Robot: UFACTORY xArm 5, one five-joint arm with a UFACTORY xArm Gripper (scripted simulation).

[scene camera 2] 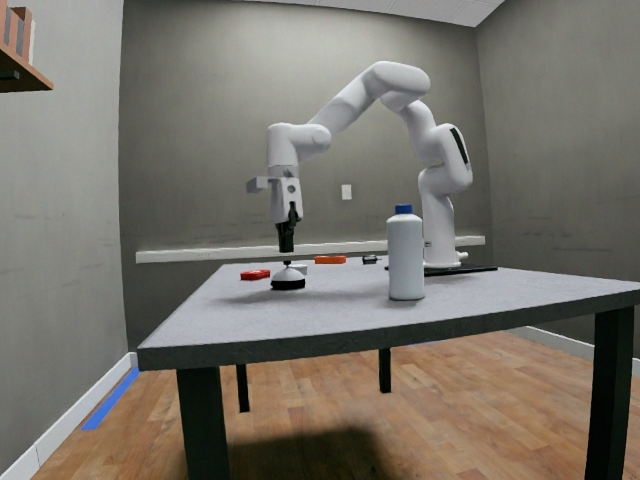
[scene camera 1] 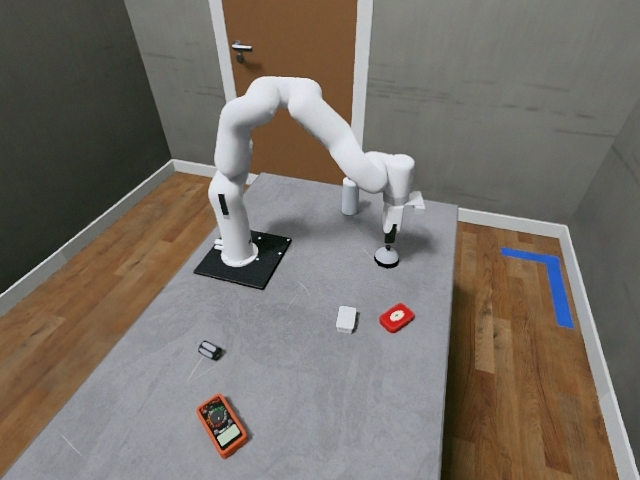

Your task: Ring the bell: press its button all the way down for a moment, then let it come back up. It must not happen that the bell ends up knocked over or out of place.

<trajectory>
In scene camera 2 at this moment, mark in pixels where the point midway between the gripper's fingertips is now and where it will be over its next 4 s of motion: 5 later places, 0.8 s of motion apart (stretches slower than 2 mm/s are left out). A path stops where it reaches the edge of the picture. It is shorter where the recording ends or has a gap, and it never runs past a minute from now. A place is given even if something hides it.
My gripper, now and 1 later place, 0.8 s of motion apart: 286, 252; 286, 234
</trajectory>
